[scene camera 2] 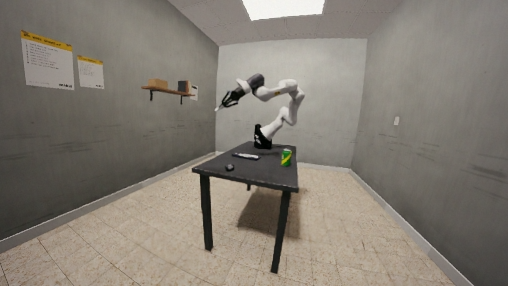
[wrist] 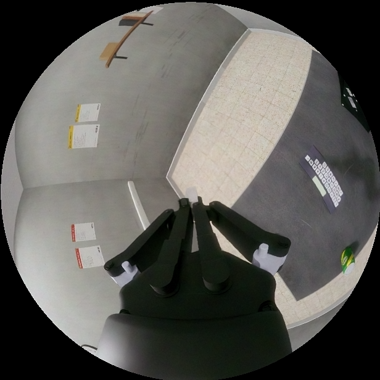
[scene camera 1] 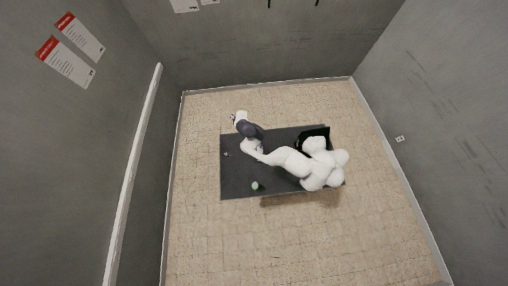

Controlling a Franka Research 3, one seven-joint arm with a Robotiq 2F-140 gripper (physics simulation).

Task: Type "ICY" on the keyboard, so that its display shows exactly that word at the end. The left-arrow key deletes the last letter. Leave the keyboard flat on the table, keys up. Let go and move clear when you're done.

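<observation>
The keyboard lies flat on the dark table, its light keys facing up. Its pale display shows in the wrist view, but no letters can be read on it at this size. In scene camera 1 the arm hides most of the keyboard. My gripper is shut, its pale fingertips together with no object seen between them. It is high up and off to the side of the table, well away from the keyboard.
A green and yellow can stands on the table near one long edge. A small dark object lies near the table end far from the arm's base. A wall shelf holds boxes.
</observation>
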